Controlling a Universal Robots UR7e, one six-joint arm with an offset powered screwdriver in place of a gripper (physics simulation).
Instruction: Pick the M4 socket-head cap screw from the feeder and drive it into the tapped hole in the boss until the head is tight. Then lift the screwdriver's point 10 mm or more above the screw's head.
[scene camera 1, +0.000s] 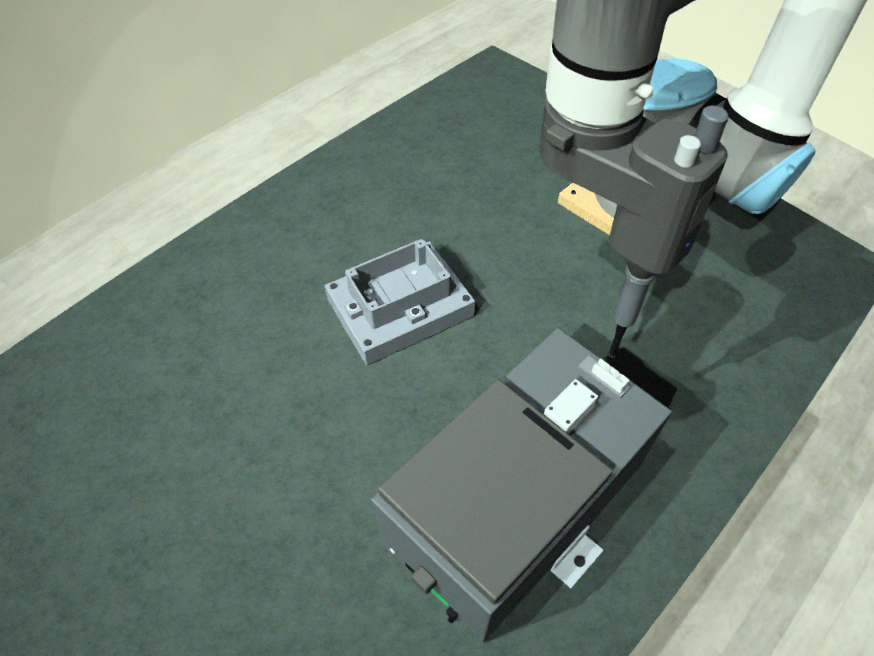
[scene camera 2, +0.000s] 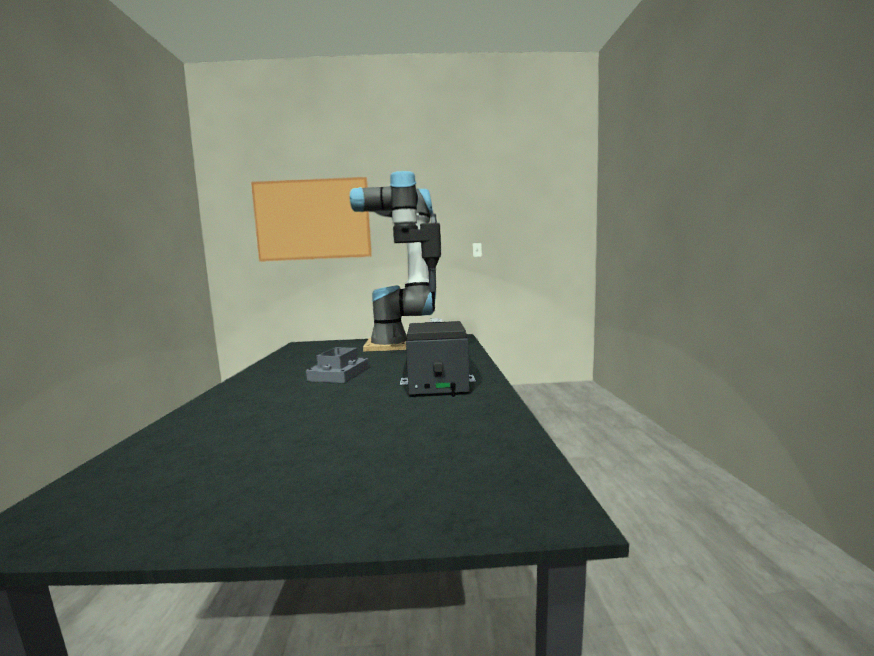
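My screwdriver's point is over the feeder's rear end, a little above the white pick-up block. No screw shows on the bit; the tip is small in both views. The feeder is a dark grey box with a raised brown-grey lid. A screw in the pick-up block cannot be made out. The grey open-topped housing sits on a thick base plate, left of the feeder. Small blocks with dark holes stand beside its walls; which boss is tapped cannot be told.
A white plate with small dark holes lies on the feeder's rear deck. A metal bracket sticks out at the feeder's side. The arm's wooden base board is at the back of the dark green table.
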